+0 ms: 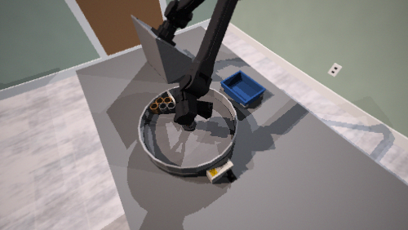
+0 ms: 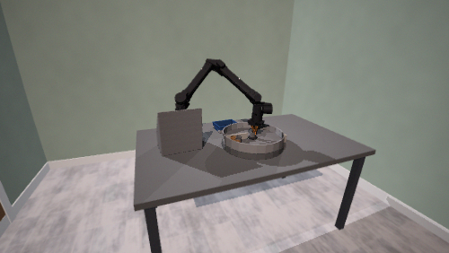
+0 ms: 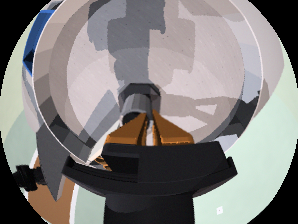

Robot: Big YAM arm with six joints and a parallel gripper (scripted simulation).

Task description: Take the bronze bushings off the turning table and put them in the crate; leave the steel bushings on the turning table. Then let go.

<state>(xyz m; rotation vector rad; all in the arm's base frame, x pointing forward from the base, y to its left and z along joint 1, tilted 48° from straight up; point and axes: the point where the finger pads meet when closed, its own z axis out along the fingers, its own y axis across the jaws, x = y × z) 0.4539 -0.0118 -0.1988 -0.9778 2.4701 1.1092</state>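
My hand is 1 cm past the round turning table, 1 cm to the right of it and 4 cm above it. From my hand the other things lie so: blue crate (5 cm behind, 37 cm to the left, 7 cm below).
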